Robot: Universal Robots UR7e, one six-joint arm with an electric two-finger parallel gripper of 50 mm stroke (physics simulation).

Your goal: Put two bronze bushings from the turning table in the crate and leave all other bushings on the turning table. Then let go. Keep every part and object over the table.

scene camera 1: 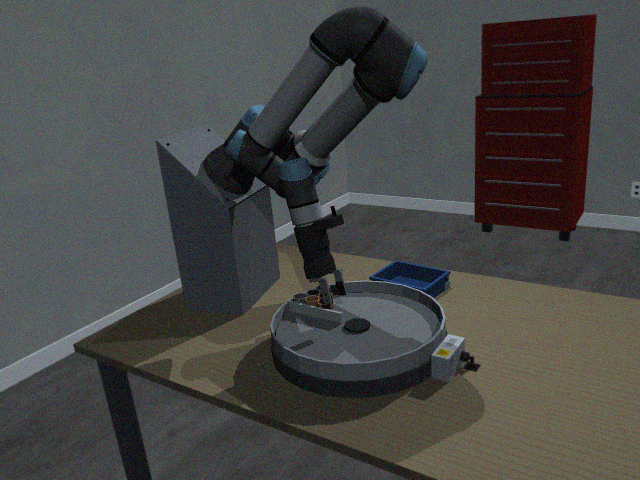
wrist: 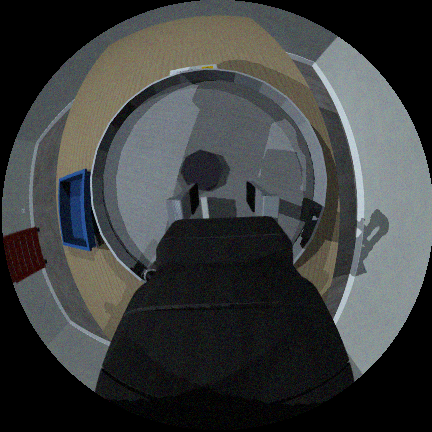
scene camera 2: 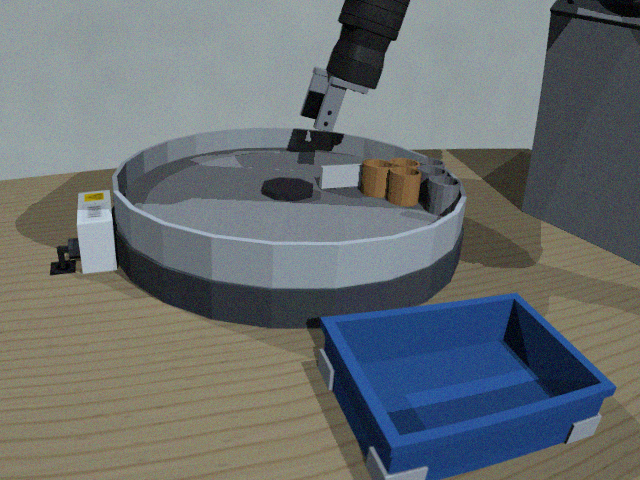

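Where they show: gripper, fingertip midpoint: (scene camera 1: 336, 299) (wrist: 221, 191) (scene camera 2: 315, 123); arm's base at its link origin: (scene camera 1: 226, 175).
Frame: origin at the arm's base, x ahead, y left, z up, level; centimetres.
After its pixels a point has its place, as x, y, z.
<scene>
Three upright bronze bushings stand close together on the turning table (scene camera 1: 356, 370) @(61.9, -17.6, -31.5) (scene camera 2: 305, 263) @(49.6, 19.3, -31.6) (wrist: 98, 165) @(49.2, 18.7, -31.4): one bushing (scene camera 2: 375, 179) @(38.0, 0.3, -30.4) beside the white divider (scene camera 1: 316, 314) @(36.8, -4.3, -31.6) (scene camera 2: 340, 176) @(41.6, -2.6, -31.1) (wrist: 204, 207) @(42.6, -2.8, -29.8), a nearer bushing (scene camera 2: 403, 188) @(35.4, 3.2, -30.5), and a rear bushing (scene camera 2: 405, 162) @(32.8, -3.7, -29.4) partly hidden. Several grey bushings (scene camera 2: 442, 195) @(31.7, 6.3, -30.2) stand between them and the rim. My gripper (scene camera 1: 333, 297) @(44.7, -4.8, -24.9) (scene camera 2: 316, 119) @(44.7, -4.8, -24.9) (wrist: 221, 191) @(44.7, -4.8, -24.9) is open and empty, tilted above the turning table; in scene camera 2 it is left of and higher than the bronze bushings. The blue crate (scene camera 1: 440, 284) @(48.2, 34.8, -35.2) (scene camera 2: 496, 439) @(39.8, 39.1, -35.2) (wrist: 89, 210) @(39.7, 25.0, -35.4) is empty. My gripper's body hides the bronze bushings in the wrist view.
The turning table has a raised wall and a dark centre hub (scene camera 1: 356, 324) @(48.2, -2.0, -31.9) (scene camera 2: 287, 188) @(48.4, -0.7, -31.9) (wrist: 205, 169) @(48.2, -2.4, -31.9). A white box (scene camera 1: 447, 359) @(73.7, -1.6, -32.4) (scene camera 2: 96, 235) @(70.1, 7.7, -33.7) is at its outer side. The grey robot pedestal (scene camera 1: 206, 242) @(2.9, -11.9, -16.2) (scene camera 2: 584, 129) @(6.8, -0.7, -22.4) stands on the table near the bushings' side. A red cabinet (scene camera 1: 532, 121) stands beyond the table.
</scene>
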